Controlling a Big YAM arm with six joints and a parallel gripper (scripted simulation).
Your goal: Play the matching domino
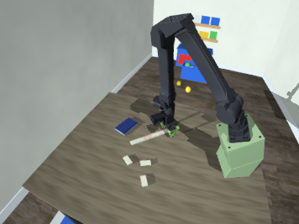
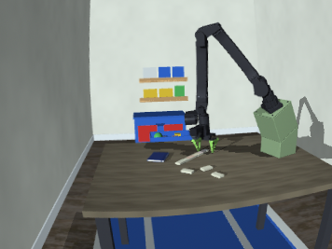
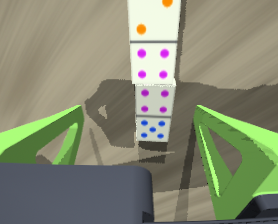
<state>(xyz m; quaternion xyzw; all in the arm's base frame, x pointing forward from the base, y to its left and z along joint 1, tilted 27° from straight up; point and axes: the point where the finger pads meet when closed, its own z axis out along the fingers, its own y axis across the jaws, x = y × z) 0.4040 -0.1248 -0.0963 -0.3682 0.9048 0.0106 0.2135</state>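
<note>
Now: hand 10 mm short of the domino, 10 mm to the left of it and 10 mm above it.
</note>
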